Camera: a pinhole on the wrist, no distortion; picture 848 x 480 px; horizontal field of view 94.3 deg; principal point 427.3 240.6 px. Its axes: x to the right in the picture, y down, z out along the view. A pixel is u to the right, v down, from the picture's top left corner.
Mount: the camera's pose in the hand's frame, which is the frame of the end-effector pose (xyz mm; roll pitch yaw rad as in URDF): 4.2 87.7 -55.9 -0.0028 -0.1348 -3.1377
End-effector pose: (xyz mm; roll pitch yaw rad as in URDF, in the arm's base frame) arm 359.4 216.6 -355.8 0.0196 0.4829 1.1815
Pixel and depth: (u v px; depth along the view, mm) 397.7 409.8 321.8
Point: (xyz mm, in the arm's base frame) 481.3 365.1 -160.5
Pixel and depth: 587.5 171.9 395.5
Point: 251.4 343.9 11.4
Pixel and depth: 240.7 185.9 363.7
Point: 362.1 572.4 -208.1
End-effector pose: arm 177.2 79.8 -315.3 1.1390 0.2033 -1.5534
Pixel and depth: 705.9 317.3 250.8
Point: -5.5 186.6 -165.4
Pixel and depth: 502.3 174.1 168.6
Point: 121.1 52.8 -164.0
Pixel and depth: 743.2 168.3 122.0
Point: 151.1 127.7 -170.4
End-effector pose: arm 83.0 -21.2 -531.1 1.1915 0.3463 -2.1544
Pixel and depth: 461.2 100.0 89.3
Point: 66.3 -69.9 -417.9
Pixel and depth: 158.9 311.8 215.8
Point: -119.9 -128.5 -501.3
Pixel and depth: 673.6 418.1 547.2
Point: -252.6 475.6 -398.7
